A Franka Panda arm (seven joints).
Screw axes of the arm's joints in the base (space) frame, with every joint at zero. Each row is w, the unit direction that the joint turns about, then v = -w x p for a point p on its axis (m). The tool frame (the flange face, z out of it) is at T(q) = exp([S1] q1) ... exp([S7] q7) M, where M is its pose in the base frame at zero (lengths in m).
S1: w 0 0 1 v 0.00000 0.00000 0.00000
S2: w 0 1 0 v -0.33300 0.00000 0.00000
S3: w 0 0 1 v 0.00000 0.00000 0.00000
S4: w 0 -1 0 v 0.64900 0.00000 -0.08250
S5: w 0 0 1 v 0.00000 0.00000 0.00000
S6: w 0 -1 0 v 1.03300 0.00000 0.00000
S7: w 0 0 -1 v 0.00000 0.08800 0.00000
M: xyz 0.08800 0.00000 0.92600 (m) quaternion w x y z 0 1 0 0
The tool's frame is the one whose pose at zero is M.
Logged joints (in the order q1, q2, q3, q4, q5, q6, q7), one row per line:
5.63, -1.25, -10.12, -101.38, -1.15, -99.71, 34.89
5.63, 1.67, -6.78, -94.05, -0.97, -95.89, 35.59
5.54, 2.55, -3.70, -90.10, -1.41, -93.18, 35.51
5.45, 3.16, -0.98, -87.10, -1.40, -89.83, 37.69
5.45, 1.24, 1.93, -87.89, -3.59, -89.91, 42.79
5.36, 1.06, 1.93, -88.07, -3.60, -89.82, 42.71
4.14, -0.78, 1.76, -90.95, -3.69, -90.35, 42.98
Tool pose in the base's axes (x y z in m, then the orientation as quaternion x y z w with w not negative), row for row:
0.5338, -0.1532, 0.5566, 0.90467, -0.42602, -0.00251, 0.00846
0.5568, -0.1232, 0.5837, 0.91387, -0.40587, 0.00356, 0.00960
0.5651, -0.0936, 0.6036, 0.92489, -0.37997, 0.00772, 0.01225
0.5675, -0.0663, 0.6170, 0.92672, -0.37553, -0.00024, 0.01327
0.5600, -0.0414, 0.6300, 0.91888, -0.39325, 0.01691, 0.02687
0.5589, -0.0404, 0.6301, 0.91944, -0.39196, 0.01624, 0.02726
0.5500, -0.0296, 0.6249, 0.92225, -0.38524, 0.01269, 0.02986
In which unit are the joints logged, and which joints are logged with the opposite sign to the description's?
The joints are logged in degrees. Opposite sign: q1, q6.
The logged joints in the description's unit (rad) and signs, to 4 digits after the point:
-0.0983, -0.0218, -0.1766, -1.7694, -0.0201, 1.7403, 0.6089
-0.0983, 0.0291, -0.1183, -1.6415, -0.0169, 1.6736, 0.6212
-0.0967, 0.0445, -0.0646, -1.5725, -0.0246, 1.6263, 0.6198
-0.0951, 0.0552, -0.0171, -1.5202, -0.0244, 1.5678, 0.6578
-0.0951, 0.0216, 0.0337, -1.5340, -0.0627, 1.5692, 0.7468
-0.0935, 0.0185, 0.0337, -1.5371, -0.0628, 1.5677, 0.7454
-0.0723, -0.0136, 0.0307, -1.5874, -0.0644, 1.5769, 0.7501

